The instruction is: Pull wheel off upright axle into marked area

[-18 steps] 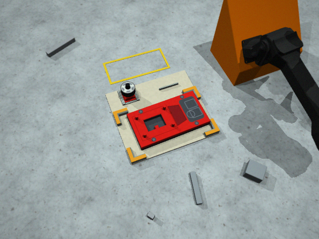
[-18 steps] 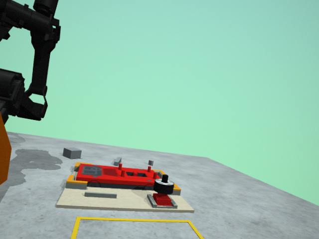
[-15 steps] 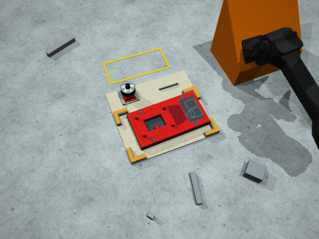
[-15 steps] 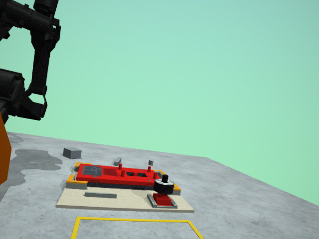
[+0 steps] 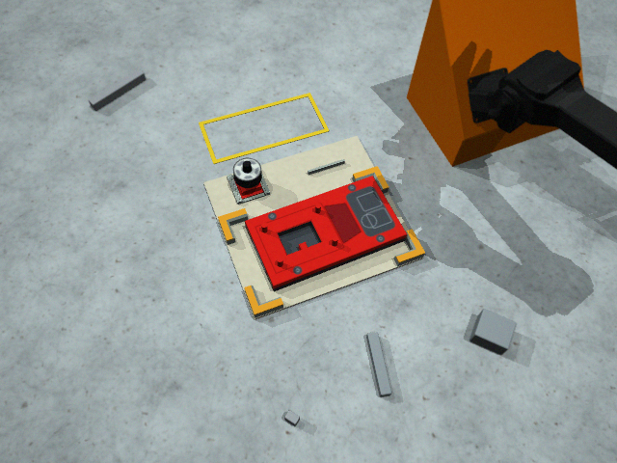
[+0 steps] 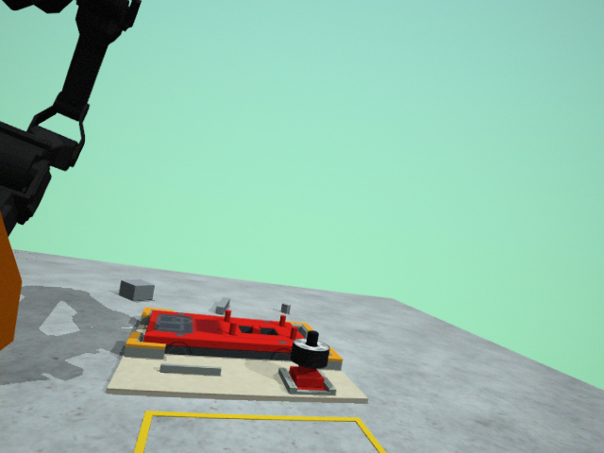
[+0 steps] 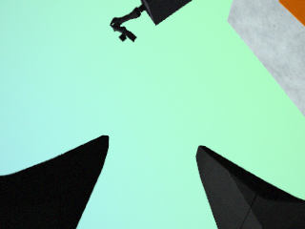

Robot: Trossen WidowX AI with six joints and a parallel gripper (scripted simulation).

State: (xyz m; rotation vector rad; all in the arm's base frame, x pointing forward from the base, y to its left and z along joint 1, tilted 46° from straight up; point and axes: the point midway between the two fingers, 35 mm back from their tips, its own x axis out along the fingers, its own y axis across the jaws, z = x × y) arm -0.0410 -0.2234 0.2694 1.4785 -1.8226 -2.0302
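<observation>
Right now my gripper tip is 42 cm short of the wheel, 41 cm above it and 5 cm to the left of it. From my gripper tip the other things lie so: black axle 42 cm ahead, 41 cm below, 6 cm to the right; then small cube 48 cm ahead, 44 cm below, 28 cm to the left.
</observation>
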